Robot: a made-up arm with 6 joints.
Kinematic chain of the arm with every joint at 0, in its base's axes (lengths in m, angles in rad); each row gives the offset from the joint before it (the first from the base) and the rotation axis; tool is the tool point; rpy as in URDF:
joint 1: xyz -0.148 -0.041 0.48 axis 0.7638 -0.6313 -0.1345
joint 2: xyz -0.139 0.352 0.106 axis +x
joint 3: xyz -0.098 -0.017 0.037 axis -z
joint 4: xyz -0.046 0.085 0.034 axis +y
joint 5: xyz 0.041 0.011 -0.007 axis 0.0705 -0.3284 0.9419
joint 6: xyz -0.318 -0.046 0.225 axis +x
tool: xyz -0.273 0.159 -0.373 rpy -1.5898 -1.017 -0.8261
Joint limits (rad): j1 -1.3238..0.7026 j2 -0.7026..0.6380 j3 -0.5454..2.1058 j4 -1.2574..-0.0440 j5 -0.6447..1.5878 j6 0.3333..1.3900
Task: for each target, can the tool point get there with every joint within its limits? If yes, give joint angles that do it. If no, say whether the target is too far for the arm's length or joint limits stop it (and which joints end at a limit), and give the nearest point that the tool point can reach.
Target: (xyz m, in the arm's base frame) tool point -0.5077 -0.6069 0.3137
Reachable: no: joint limits stop it (at a limit: joint 1, joint 3, joint 4, joint 5, joint 6) | nearest point -0.5287 -0.3719 0.3825 | short by 0.246 m
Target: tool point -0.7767 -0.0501 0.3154
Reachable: yes | joints -0.3442 -0.1907 0.1425 -0.8612 1.0649 0.8716
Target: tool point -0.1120 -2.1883 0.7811
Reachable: no: too far | nearest point -0.4310 -0.3796 0.6130 | short by 1.844 m
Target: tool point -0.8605 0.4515 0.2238
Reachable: yes | joints -0.3958 -0.2419 1.5168 -0.4681 1.3345 0.9010
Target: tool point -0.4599 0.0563 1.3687
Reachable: no: joint limits stop it (at a limit: joint 1, joint 2, joint 4, joint 6) | nearest point -0.4461 0.0811 1.4824 | short by 0.117 m
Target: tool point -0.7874 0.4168 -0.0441
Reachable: yes | joints -0.5370 -0.5905 0.8670 -0.7477 0.3090 1.0759
